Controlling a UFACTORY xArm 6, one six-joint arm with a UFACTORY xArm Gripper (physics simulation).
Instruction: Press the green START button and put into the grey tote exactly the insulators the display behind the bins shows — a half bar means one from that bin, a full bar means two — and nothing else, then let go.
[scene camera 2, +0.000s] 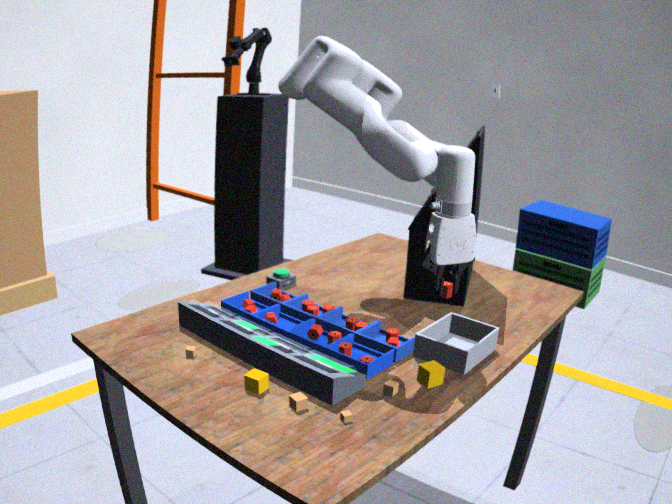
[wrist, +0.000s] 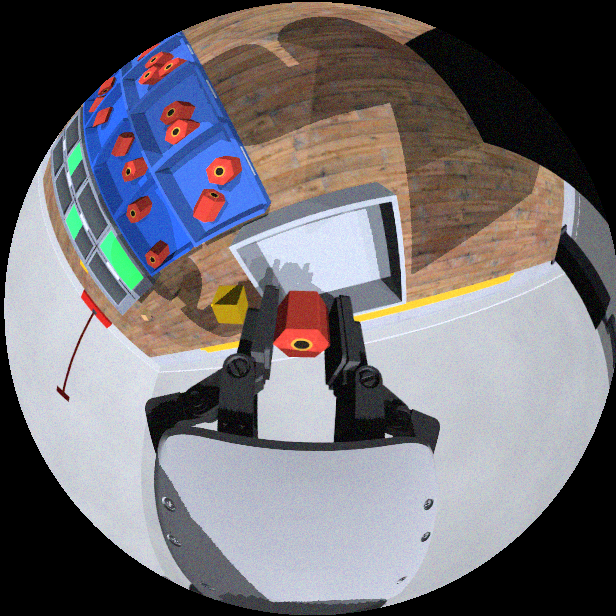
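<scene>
My gripper (scene camera 2: 448, 290) (wrist: 301, 327) is shut on a red hexagonal insulator (wrist: 301, 322), held above the table behind the grey tote (scene camera 2: 457, 340). In the wrist view the tote (wrist: 333, 252) lies just ahead of the fingertips and looks empty. The blue bin tray (scene camera 2: 320, 329) (wrist: 166, 155) holds several red insulators in its compartments. The dark display (scene camera 2: 271, 352) in front of it shows green bars: two short ones and one longer one (scene camera 2: 331, 362). The green START button (scene camera 2: 281, 274) sits on its grey base left of the tray's far end.
Two yellow cubes (scene camera 2: 256, 381) (scene camera 2: 430, 373) and several small wooden cubes (scene camera 2: 298, 402) lie on the table near the display. A dark stand (scene camera 2: 428, 260) rises behind my gripper. Blue and green crates (scene camera 2: 561, 246) sit at the table's right corner.
</scene>
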